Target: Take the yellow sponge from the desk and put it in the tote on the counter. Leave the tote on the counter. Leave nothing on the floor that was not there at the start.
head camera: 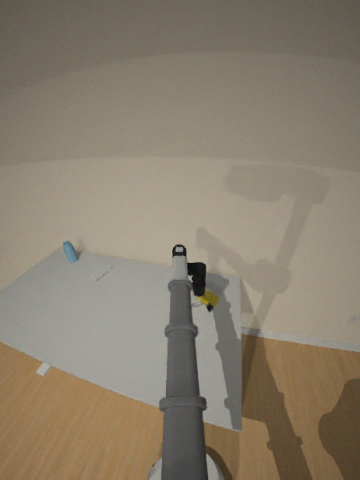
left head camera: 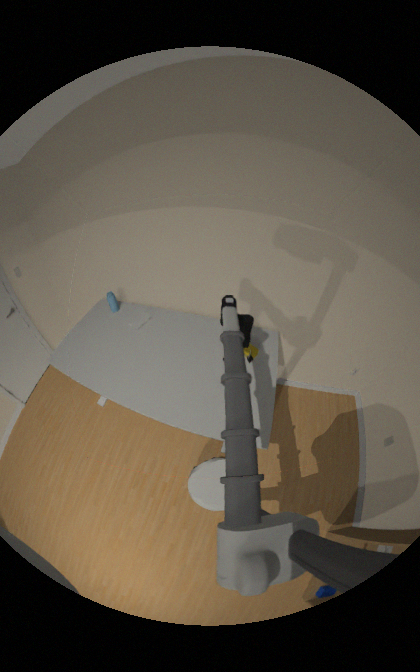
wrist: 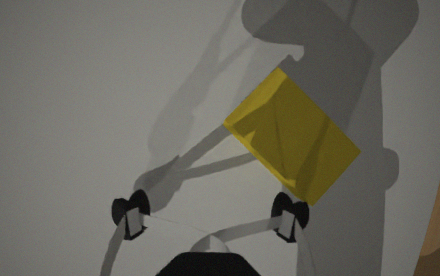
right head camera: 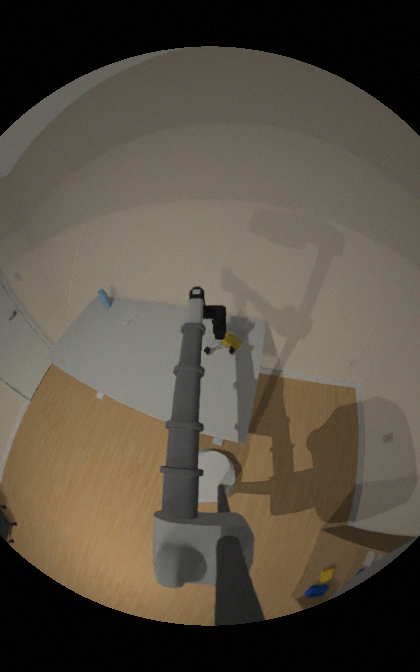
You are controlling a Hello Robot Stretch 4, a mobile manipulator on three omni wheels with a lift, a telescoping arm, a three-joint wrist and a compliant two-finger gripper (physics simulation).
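Places are measured from the robot's base along level axes (x back, y right, z up), in centimetres.
Pixels of known places: gripper, fingertip midpoint: (head camera: 197, 310) (wrist: 210, 208).
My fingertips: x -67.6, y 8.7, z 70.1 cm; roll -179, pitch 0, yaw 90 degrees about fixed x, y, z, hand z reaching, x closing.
For each thing: its top centre in the pictures, then the offset to it from my fingertips. Level surfaces: height alone.
- yellow sponge, middle of its top: (wrist: 296, 136) (head camera: 208, 296) dz +3.7, dx -6.7, dy +6.7 cm
- grey desk, its level: dz -0.8 cm
- blue bottle, middle of its top: (head camera: 66, 242) dz +15.7, dx -47.0, dy -92.1 cm
- flat white item, middle of its top: (head camera: 100, 270) dz +0.1, dx -33.4, dy -65.3 cm
The yellow sponge (head camera: 209, 299) (left head camera: 251, 351) (right head camera: 232, 341) (wrist: 295, 135) lies on the grey desk (head camera: 115, 325) (left head camera: 150, 370) (right head camera: 140, 360) (wrist: 60, 100) near its right end. In the wrist view it sits turned at an angle, up and right of the fingers. My gripper (right head camera: 219, 350) (wrist: 210, 208) is open and empty. The sponge's lowest corner shows just above the right fingertip in the wrist view; I cannot tell whether they touch. In the head view the arm hides part of the gripper. I cannot make out the tote or the counter for certain.
A blue bottle (head camera: 70, 252) (left head camera: 113, 302) (right head camera: 104, 298) and a flat white item (head camera: 101, 272) are at the desk's far left. The wall runs behind the desk. A blue object (left head camera: 326, 592) (right head camera: 317, 590) and a second yellow object (right head camera: 327, 573) show at the lower right.
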